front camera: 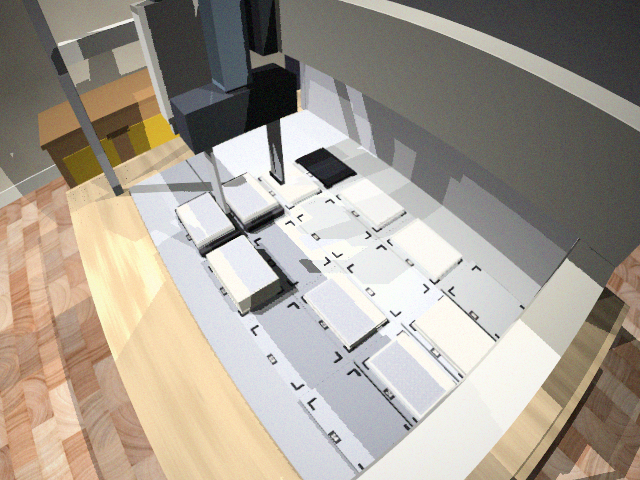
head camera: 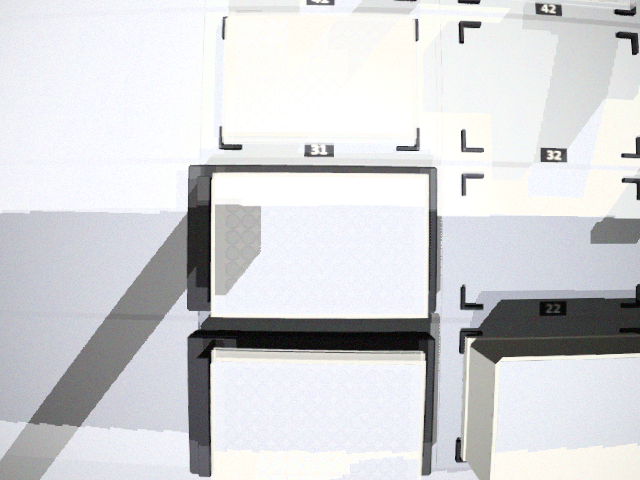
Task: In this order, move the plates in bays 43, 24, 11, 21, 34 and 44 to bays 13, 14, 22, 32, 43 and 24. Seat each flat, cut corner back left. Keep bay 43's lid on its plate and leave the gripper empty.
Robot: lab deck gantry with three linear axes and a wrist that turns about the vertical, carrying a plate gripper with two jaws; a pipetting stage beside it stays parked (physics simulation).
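Places are measured from the robot's base along level axes (x back, y right, z up), in metres.
Pixels of known places: gripper, fingertip midpoint: (front camera: 251,192); robot's base at its link origin: (front camera: 179,219) (head camera: 224,456).
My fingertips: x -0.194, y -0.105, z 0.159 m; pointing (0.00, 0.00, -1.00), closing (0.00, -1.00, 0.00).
Ahead of a thing's pixels: the offset from my fingertips to its top centre. "*": to the spot under its first point.
My gripper (front camera: 252,197) is open and empty, its jaws hanging over the back left of the deck. The bay 21 plate {dx +0.129, dy -0.042, dz -0.123 m} (front camera: 250,198) (head camera: 320,248) sits on a black stand below it. The bay 11 plate {dx +0.130, dy +0.064, dz -0.123 m} (front camera: 205,220) (head camera: 317,408) is on another. By position in the front view, plates stand in bays 43 {dx -0.198, dy -0.259, dz -0.143 m} (front camera: 424,249), 24 (front camera: 408,373) and 34 {dx -0.362, dy -0.152, dz -0.130 m} (front camera: 454,335). The floors of bays 13 {* dx -0.208, dy +0.047, dz -0.159 m} (front camera: 305,343), 14 (front camera: 356,413), 22 (front camera: 283,258) (head camera: 537,253), 32 (front camera: 330,219) (head camera: 516,87) and 44 {* dx -0.346, dy -0.272, dz -0.145 m} (front camera: 485,291) show. Bay 43's lid cannot be made out.
A tall plate {dx -0.034, dy +0.062, dz -0.117 m} (front camera: 241,271) (head camera: 568,408) stands in bay 12. Other plates are in bays 23 {dx -0.198, dy -0.045, dz -0.145 m} (front camera: 345,312), 31 (front camera: 297,188) (head camera: 320,77) and 42 {dx -0.034, dy -0.259, dz -0.145 m} (front camera: 372,203). A black pad {dx +0.130, dy -0.259, dz -0.151 m} (front camera: 325,166) lies in bay 41. A grey wall (front camera: 413,93) runs behind the deck.
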